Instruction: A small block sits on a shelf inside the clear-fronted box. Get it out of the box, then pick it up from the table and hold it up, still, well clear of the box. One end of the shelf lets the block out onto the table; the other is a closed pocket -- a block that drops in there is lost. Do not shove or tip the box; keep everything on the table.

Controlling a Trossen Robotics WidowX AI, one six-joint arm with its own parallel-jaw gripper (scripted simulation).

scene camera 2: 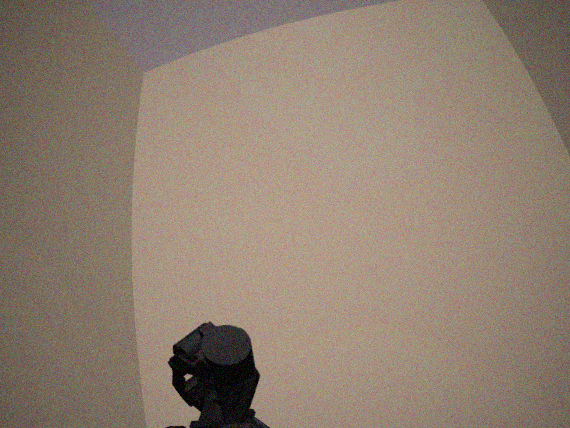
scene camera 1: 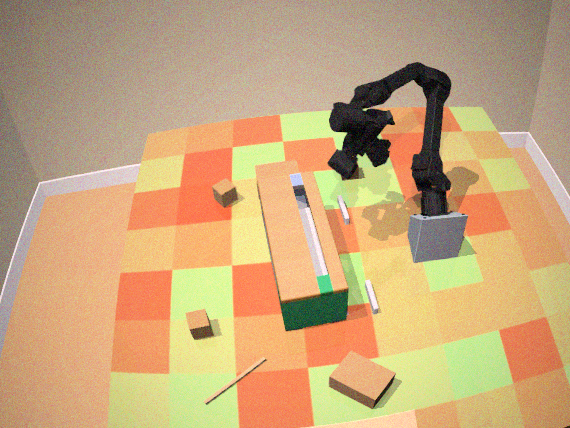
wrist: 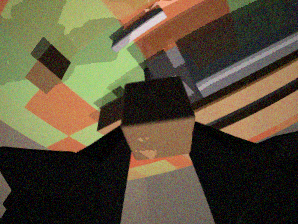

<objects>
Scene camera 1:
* gripper: 338,165
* box: 312,289
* flat tan slab: 357,377
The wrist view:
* gripper: 157,127
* box: 233,76
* brown block: 157,119
</objects>
